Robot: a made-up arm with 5 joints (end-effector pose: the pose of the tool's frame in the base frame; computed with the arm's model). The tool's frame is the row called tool. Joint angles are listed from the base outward.
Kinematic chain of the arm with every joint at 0, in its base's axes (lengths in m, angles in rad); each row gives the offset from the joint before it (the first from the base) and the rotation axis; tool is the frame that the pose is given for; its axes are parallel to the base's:
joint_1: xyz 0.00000 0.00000 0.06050 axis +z
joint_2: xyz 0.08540 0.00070 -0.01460 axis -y
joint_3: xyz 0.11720 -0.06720 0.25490 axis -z
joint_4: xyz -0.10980 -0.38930 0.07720 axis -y
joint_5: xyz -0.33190 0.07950 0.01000 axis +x
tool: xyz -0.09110 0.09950 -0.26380
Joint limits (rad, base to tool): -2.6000..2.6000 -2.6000..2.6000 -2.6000..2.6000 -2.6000..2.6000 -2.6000..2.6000
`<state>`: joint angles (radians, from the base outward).
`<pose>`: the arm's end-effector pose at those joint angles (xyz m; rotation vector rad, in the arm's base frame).
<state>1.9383 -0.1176 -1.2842 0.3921 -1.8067</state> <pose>0.4263 0.8529 0.1283 0.3839 -2.1405 1.9193</pose>
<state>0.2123 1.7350 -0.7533 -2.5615 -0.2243</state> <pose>-0.6954 -0.3530 0.2851 -0.9377 0.7417 -0.1506</pose>
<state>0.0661 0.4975 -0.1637 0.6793 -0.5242</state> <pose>0.1031 -0.4557 -0.1229 -0.4051 -1.2034 -0.0817</pose>
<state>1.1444 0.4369 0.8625 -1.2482 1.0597</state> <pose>-0.2339 -0.2205 0.6651 1.0902 1.1491 -0.1102</pose>
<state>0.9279 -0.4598 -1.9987 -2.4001 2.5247</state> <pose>-0.0603 0.5702 0.3368 -0.8639 1.0575 -0.0456</pose>
